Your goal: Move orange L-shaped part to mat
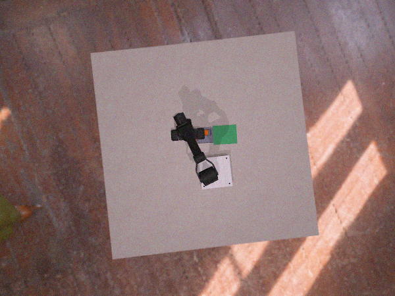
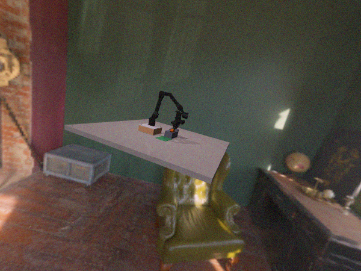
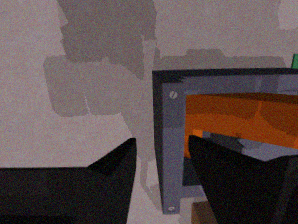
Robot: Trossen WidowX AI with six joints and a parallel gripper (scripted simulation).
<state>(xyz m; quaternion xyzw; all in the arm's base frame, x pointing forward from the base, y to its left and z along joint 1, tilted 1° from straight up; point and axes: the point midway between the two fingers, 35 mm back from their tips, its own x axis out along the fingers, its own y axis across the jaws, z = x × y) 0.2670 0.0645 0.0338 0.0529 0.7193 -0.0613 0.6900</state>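
The orange part lies 10 mm behind my gripper tip, 50 mm to the right of it and 30 mm below it. From my gripper tip the other things lie so: green mat (40 mm behind, 230 mm to the right, 80 mm below).
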